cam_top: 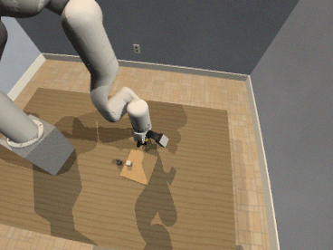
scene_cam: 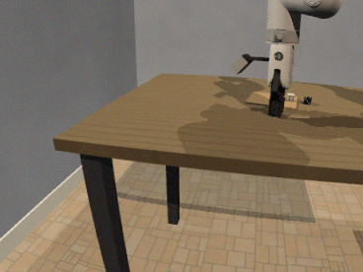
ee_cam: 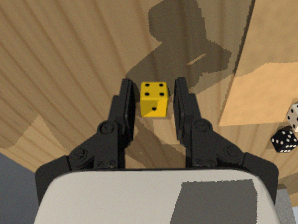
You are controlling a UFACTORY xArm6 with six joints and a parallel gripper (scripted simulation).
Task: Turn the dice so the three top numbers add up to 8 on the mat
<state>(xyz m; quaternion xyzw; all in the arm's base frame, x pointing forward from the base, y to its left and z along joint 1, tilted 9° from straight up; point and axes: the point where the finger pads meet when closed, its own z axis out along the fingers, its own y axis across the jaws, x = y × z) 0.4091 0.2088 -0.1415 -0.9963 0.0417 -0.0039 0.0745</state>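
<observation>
Right now the yellow die is 10 mm below my hand. The rest, counted from my hand: black die (150 mm to the right, 80 mm behind, 10 mm below); then tan mat (130 mm to the right, 20 mm below, 20 mm ahead); then white die (140 mm to the right, 30 mm behind, 10 mm below).
</observation>
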